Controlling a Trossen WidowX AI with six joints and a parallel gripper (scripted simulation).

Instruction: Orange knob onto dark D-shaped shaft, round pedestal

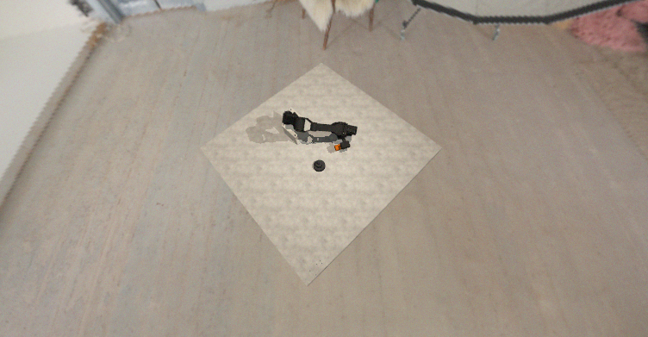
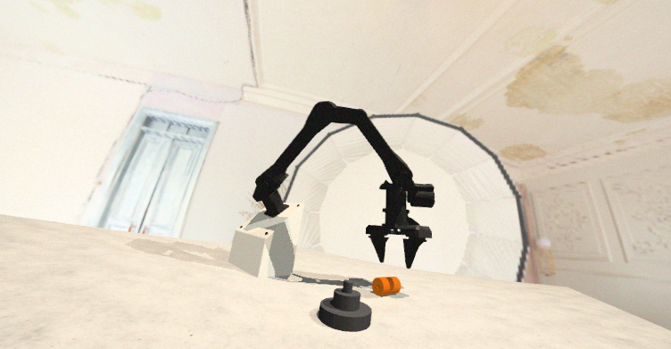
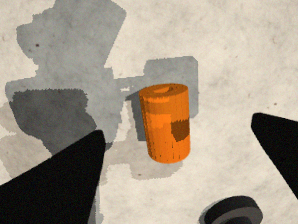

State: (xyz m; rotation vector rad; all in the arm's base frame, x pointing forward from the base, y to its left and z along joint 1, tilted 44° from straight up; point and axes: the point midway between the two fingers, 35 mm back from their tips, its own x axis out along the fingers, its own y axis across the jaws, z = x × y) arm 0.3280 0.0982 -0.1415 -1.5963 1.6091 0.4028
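Right now the orange knob is 10 mm behind my gripper tip, 20 mm to the right of it and 50 mm below it. Also, from my gripper tip: dark round pedestal 20 mm ahead, 220 mm to the right, 40 mm below.
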